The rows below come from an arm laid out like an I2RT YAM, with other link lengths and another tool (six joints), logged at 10 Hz.
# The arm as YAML. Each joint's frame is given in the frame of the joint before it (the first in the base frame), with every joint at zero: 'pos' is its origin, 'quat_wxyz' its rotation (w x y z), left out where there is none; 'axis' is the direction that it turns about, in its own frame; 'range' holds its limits. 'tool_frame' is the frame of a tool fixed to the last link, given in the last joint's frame.
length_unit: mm
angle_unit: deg
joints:
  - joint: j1
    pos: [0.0, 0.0, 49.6]
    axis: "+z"
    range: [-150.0, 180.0]
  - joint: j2
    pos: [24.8, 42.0, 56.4]
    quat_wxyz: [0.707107, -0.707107, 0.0, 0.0]
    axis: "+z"
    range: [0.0, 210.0]
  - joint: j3
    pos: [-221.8, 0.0, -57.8]
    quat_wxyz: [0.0, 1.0, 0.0, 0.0]
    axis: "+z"
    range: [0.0, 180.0]
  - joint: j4
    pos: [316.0, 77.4, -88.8]
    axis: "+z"
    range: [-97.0, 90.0]
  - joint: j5
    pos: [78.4, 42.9, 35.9]
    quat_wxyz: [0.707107, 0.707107, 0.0, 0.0]
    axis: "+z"
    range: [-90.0, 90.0]
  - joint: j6
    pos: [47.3, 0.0, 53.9]
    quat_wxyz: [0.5, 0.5, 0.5, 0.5]
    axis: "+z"
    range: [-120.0, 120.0]
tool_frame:
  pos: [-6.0, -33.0, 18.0]
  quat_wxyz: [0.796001, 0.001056, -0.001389, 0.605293]
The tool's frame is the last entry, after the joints.
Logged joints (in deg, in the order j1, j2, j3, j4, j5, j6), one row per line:
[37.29, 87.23, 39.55, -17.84, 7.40, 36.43]
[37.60, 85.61, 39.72, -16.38, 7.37, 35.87]
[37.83, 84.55, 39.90, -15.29, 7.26, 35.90]
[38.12, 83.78, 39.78, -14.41, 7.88, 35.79]
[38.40, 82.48, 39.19, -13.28, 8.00, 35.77]
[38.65, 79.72, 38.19, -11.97, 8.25, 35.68]
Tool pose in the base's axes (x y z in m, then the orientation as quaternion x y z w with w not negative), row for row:
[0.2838, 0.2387, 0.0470, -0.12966, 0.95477, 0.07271, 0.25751]
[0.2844, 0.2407, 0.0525, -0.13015, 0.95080, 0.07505, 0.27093]
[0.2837, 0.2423, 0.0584, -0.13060, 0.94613, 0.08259, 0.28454]
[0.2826, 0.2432, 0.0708, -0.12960, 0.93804, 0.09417, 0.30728]
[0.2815, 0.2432, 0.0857, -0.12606, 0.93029, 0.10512, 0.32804]
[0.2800, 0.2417, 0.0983, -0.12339, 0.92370, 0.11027, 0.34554]
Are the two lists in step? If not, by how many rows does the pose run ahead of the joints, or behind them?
The pose runs 2 rows ahead of the joints: the pose in row i belongs to the joints in row i + 2.
